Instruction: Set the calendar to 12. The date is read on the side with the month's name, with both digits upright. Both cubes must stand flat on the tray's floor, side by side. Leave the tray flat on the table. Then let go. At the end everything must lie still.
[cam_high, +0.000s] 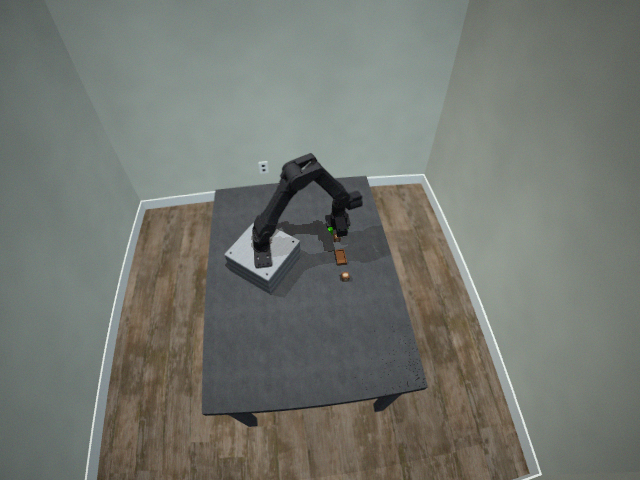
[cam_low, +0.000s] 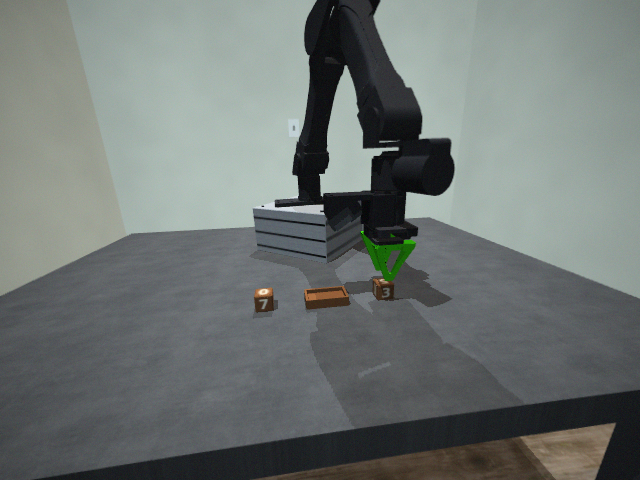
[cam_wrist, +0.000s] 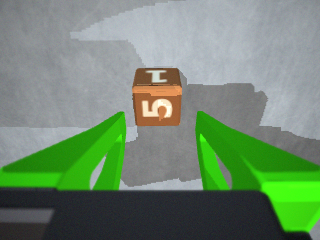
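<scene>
My gripper is now 110 mm to the left of the brown tray and 40 mm above it.
</scene>
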